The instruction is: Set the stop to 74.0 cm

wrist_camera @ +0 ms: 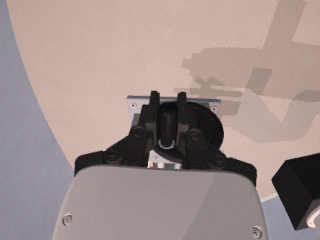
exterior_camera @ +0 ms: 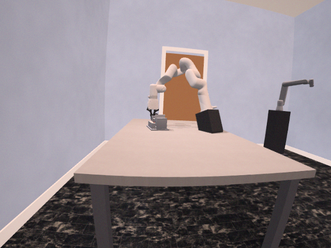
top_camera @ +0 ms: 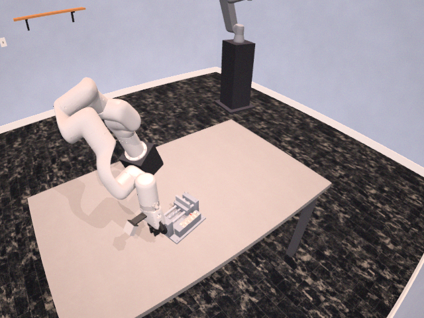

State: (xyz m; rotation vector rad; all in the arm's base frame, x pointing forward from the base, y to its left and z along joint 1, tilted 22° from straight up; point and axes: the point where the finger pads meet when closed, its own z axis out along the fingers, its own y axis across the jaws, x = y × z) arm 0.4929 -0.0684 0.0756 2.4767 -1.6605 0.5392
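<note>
Now: the black handwheel 1 cm behind my hand, 2 cm to the left of it and 1 cm below it. The rest, counted from my hand: handwheel knob 1 cm to the left; then sliding stop block 7 cm behind, 18 cm to the left, 1 cm below.
</note>
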